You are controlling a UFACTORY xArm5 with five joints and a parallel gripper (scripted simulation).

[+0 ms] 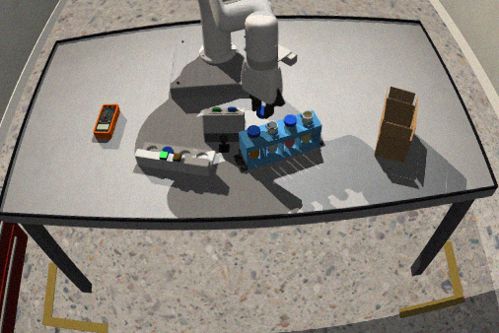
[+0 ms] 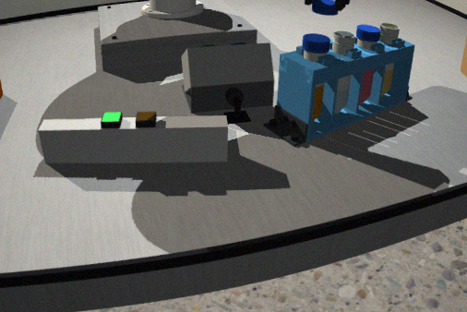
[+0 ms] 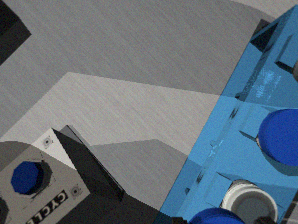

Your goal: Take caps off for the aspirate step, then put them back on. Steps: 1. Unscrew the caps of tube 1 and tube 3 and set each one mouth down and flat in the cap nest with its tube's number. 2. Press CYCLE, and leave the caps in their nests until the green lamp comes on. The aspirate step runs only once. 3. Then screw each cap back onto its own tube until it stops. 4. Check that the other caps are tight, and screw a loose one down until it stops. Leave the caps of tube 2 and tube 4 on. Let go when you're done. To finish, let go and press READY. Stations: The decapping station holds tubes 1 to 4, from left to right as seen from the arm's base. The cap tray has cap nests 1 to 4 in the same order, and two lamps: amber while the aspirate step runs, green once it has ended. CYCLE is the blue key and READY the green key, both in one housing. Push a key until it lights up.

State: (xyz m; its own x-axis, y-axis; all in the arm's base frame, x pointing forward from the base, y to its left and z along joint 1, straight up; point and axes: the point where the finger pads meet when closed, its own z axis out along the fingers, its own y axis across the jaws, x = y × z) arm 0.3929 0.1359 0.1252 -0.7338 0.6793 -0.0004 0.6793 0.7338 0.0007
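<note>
Now: the blue cap 70 mm to the left of my hand and 60 mm below it. Also, from my hand: blue key 110 mm below, 100 mm behind, 90 mm to the right; then green key 130 mm to the right, 110 mm below, 100 mm behind; then grey key housing 120 mm below, 110 mm to the right, 80 mm behind.
</note>
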